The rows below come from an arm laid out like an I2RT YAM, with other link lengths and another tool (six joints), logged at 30 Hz.
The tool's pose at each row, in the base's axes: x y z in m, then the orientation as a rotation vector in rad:
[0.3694, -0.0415, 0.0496, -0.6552, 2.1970, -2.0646]
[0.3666, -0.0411, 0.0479, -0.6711, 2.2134, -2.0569]
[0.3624, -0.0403, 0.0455, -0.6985, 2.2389, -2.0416]
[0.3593, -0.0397, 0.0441, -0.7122, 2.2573, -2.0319]
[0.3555, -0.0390, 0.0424, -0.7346, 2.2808, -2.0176]
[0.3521, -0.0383, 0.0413, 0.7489, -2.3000, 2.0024]
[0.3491, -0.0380, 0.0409, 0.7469, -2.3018, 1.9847]
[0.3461, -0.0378, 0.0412, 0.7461, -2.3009, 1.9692]
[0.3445, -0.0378, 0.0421, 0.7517, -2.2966, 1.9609]
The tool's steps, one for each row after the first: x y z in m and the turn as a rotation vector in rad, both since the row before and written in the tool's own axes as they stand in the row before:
[0.0020, 0.0024, -0.0011, -0.0130, -0.0007, -0.0115]
[0.0029, 0.0035, -0.0018, -0.0214, -0.0034, -0.0181]
[0.0022, 0.0023, -0.0014, -0.0146, 0.0002, -0.0101]
[0.0027, 0.0028, -0.0016, -0.0195, -0.0019, -0.0152]
[0.0025, 0.0022, -0.0015, -0.0174, -0.0004, -0.0105]
[0.0024, 0.0014, -0.0011, -0.0115, 0.0057, -0.0054]
[0.0027, 0.0008, -0.0011, -0.0095, 0.0058, -0.0066]
[0.0017, -0.0002, -0.0006, -0.0038, 0.0017, -0.0078]

